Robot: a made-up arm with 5 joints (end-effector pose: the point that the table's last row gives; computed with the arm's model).
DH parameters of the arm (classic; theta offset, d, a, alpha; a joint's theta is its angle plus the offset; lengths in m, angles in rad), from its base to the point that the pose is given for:
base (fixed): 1.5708 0.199 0 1.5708
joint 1: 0 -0.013 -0.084 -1.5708
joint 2: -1.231 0 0.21 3.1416
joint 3: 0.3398 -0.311 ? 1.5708
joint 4: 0 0.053 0.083 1.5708
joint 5: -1.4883 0 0.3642 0
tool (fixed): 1.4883 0.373 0 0
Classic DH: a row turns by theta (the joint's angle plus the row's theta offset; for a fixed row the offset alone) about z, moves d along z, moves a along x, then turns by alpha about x.
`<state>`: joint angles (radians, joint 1 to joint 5).
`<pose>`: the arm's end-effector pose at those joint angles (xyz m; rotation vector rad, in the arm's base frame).
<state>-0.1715 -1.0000 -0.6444 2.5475 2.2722</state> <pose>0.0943 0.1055 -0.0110 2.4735 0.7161 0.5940</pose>
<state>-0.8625 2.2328 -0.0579 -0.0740 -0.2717</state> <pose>0.1164 0.6119 0.5362 -0.4602 0.8327 1.8709</pose>
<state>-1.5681 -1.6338 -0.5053 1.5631 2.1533</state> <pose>0.4117 -0.0568 0.6117 0.1240 0.4311 0.5752</pose>
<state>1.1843 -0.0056 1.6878 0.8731 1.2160</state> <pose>0.0844 -0.3780 -0.1510 2.0347 0.3881 -0.3645</pose>
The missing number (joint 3, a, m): -0.104
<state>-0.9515 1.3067 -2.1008 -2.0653 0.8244</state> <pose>0.5125 0.6357 0.0989 2.4691 -0.0279 1.4373</pose>
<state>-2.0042 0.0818 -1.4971 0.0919 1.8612</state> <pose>-0.0099 0.4368 -0.3899 -0.3860 -2.5711 -1.4814</pose>
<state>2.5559 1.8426 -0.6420 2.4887 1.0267</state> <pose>0.0934 0.0869 0.4219 -0.5560 -0.2280 1.7886</pose>
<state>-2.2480 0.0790 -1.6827 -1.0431 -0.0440</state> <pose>0.5557 0.6484 0.0756 -0.7933 1.0644 1.3040</pose>
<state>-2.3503 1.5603 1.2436 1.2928 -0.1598</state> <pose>0.2720 0.3239 0.0138 -2.2353 0.8025 -1.4616</pose>
